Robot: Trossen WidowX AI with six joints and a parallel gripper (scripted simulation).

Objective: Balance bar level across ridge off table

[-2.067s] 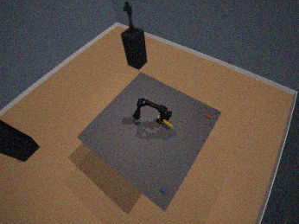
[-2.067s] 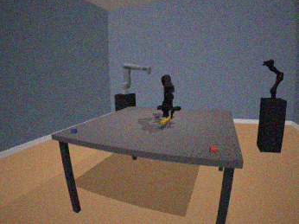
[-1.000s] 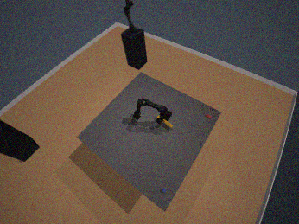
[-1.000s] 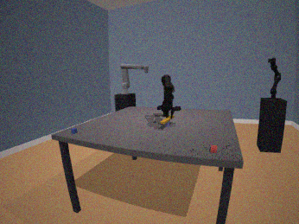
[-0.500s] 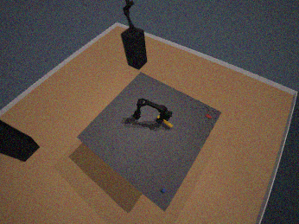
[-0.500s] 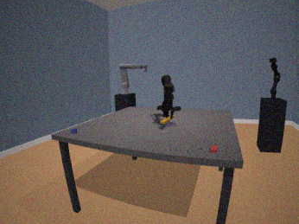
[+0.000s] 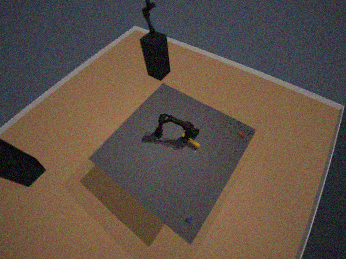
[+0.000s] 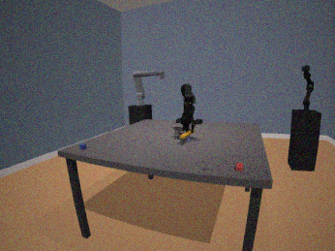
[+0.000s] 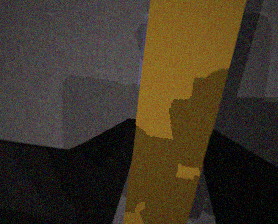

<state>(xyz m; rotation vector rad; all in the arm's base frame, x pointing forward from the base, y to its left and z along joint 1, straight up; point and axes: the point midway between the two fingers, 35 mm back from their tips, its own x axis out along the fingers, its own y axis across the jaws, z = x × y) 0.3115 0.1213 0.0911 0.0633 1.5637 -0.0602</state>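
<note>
My gripper tip is now 30 mm short of the yellow bar. The rest, counted from my gripper tip: blue block: 430 mm ahead, 620 mm to the right, 40 mm below; red block: 430 mm ahead, 380 mm to the left, 50 mm below.
</note>
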